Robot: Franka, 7 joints.
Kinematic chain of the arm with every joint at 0, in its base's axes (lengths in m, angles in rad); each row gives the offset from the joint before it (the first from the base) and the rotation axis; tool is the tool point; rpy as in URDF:
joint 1: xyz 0 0 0.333 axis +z
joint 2: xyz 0 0 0 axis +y
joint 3: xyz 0 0 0.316 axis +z
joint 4: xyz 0.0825 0 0 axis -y
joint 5: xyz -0.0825 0 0.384 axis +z
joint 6: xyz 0 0 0 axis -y
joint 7: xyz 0.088 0 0 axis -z
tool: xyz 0 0 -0.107 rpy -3.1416 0 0
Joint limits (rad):
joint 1: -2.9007..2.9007
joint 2: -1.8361..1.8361
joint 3: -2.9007..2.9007
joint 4: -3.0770..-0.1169
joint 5: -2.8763..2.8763
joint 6: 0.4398..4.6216
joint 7: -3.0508..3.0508
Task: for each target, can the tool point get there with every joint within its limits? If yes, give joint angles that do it. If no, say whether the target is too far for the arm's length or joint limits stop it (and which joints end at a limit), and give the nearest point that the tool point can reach.
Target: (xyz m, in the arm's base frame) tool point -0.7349 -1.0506 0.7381
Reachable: no: too far | nearest point -0.4689 -0.6703 0.5915 | short by 0.487 m
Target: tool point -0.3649 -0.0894 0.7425
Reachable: yes | joints 1.8609 0.9844 2.4451 -1.6797 -0.5975 1.1267 -2.1521
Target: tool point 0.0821 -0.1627 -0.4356
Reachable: no: joint limits stop it (at a limit: joint 2) | nearest point 0.0883 -0.1749 -0.3535 | short by 0.083 m
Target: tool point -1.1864 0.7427 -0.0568
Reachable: no: too far | nearest point -0.7005 0.4385 0.1028 | short by 0.595 m
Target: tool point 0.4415 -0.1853 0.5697
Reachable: yes | joints -1.9895 1.0007 1.7521 -2.2473 1.8280 1.4193 1.0819
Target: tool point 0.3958 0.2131 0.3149
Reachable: yes | joints -1.2227 1.3763 1.5179 -2.5375 1.4324 2.3188 -1.1775
